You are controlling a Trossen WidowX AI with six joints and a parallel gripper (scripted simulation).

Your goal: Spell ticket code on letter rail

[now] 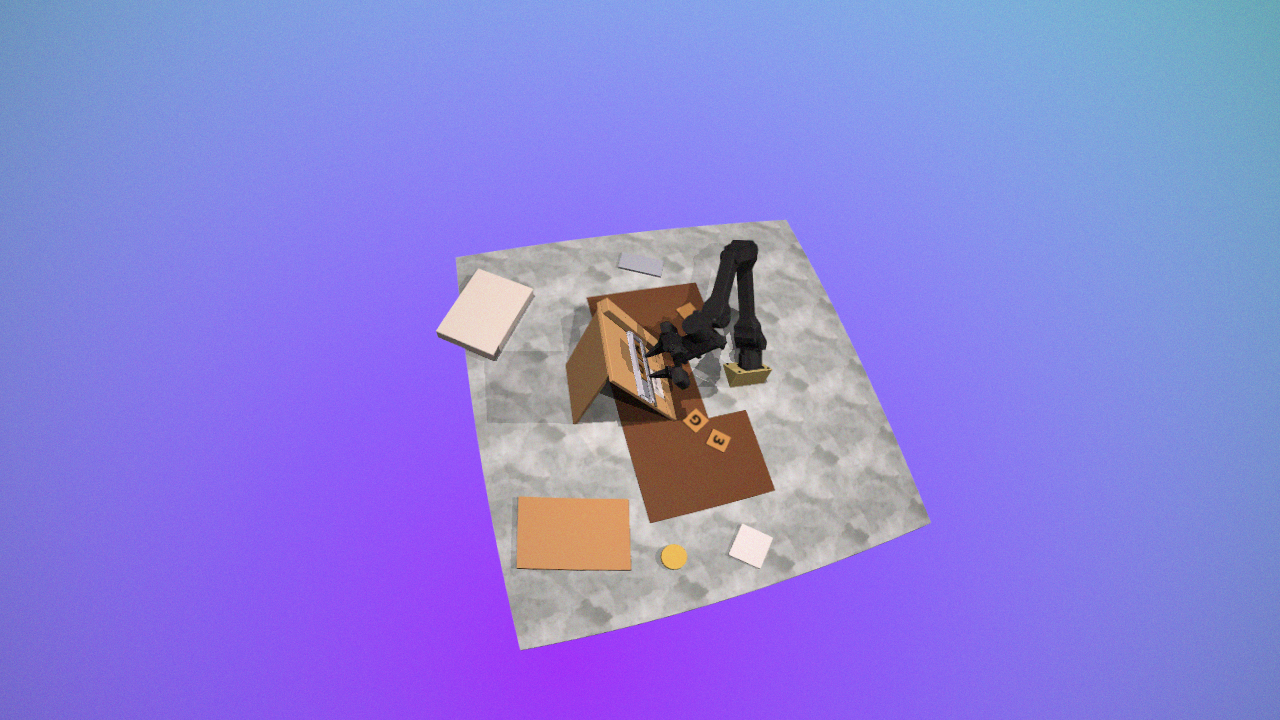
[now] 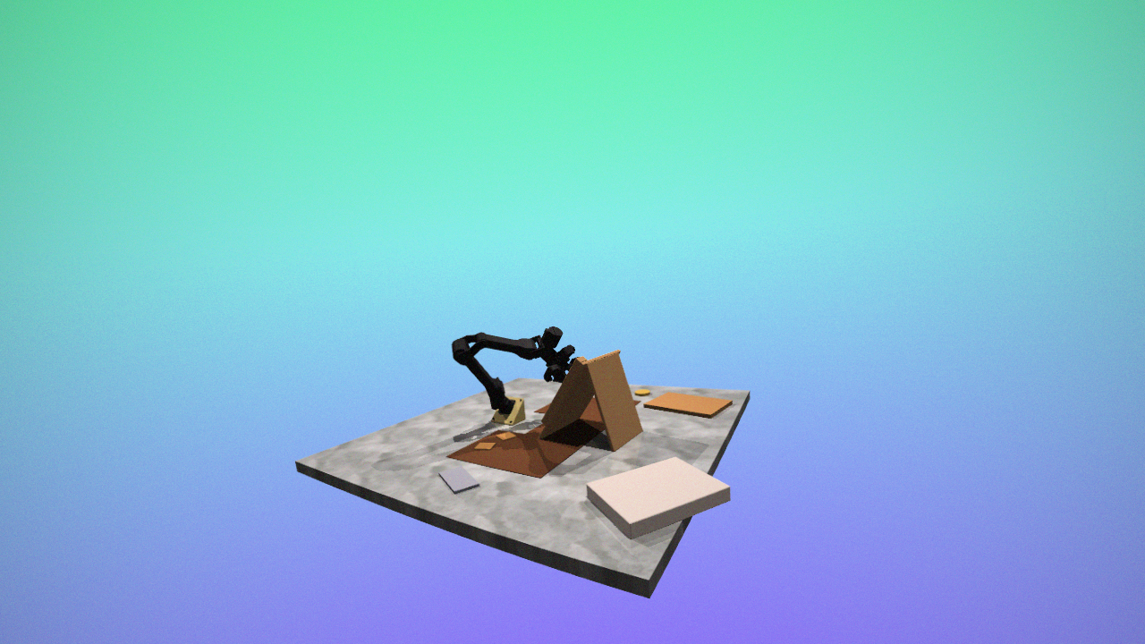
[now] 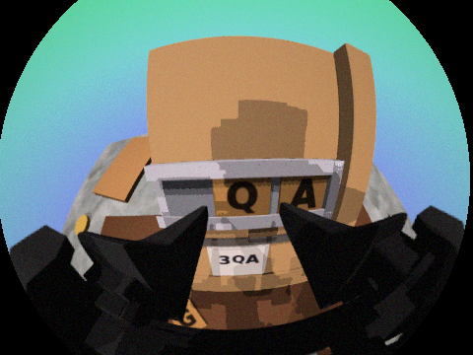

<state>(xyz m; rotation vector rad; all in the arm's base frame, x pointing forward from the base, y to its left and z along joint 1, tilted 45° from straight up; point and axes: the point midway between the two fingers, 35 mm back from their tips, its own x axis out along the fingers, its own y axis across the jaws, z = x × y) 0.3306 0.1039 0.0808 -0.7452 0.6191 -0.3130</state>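
Now: the white ticket 4 cm behind my gripper tip, 1 cm to the left of it and 9 cm below it. The rest, counted from my gripper tip: orange panel: 27 cm ahead, 38 cm to the left, 17 cm below; brown mat: 15 cm behind, 1 cm to the right, 17 cm below; yellow disc: 2 cm ahead, 50 cm to the left, 17 cm below.
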